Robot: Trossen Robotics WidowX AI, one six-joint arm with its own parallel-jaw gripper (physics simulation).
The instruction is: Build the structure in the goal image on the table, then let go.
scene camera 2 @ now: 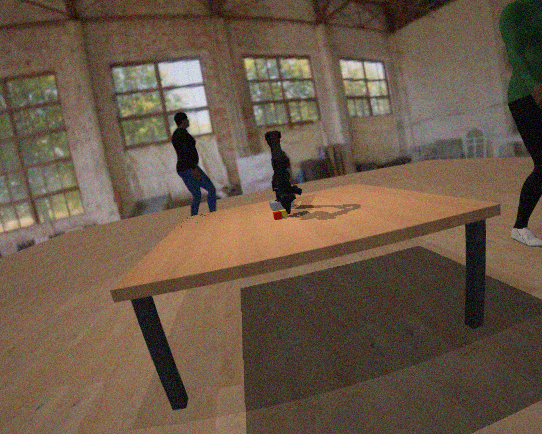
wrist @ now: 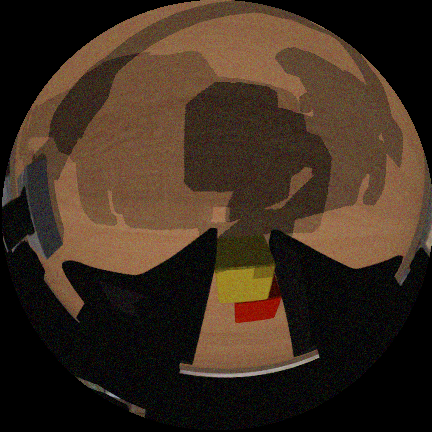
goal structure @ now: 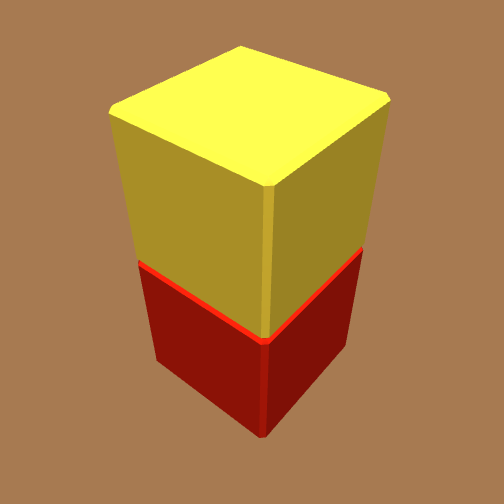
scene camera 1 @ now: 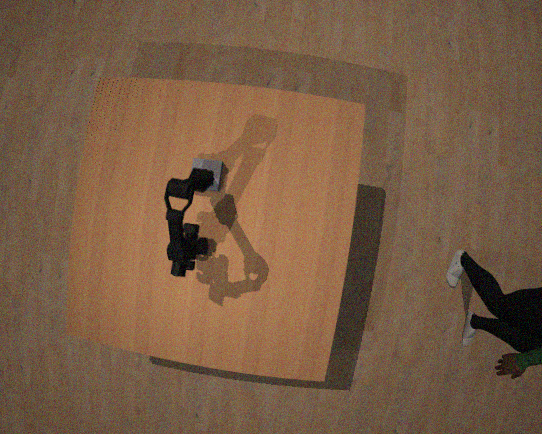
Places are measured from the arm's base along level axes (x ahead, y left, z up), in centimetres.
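Where they show: gripper, fingertip midpoint: [scene camera 2: 288,213] [wrist: 243,235]; arm's base, origin of the base link: [wrist: 25,212] [scene camera 1: 205,178].
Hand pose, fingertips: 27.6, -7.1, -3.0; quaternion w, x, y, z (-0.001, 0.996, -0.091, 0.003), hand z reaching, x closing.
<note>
Things, the pixels of their top centre, and the offset from my fingertips, as dx, dy, dz. Level surfaces: height alone.
- yellow block, middle of its top: [wrist: 244,287] [scene camera 2: 283,210] -0.3, -2.3, +2.1
- red block, middle of its top: [wrist: 256,311] [scene camera 2: 277,211] +0.5, -5.7, +2.1
- wooden table, its level: dz -1.3
A yellow block [wrist: 244,285] [scene camera 2: 284,213] is between the two black fingers in the wrist view, with a finger close against each side. A red block [wrist: 255,311] [scene camera 2: 277,216] is right beside it and partly hidden by it in the wrist view. Whether the two blocks touch, and whether the yellow one is raised, I cannot tell. My gripper [wrist: 243,235] [scene camera 2: 289,211] is shut on the yellow block, low over the table. In scene camera 1 the arm hides the blocks.
The arm's grey base block [scene camera 1: 216,167] [wrist: 44,210] stands on the wooden table [scene camera 1: 300,225] [scene camera 2: 225,235]. The arm's shadow falls over the table around the blocks. A person in green [scene camera 2: 525,55] and a person in black [scene camera 2: 185,150] are beyond the table.
</note>
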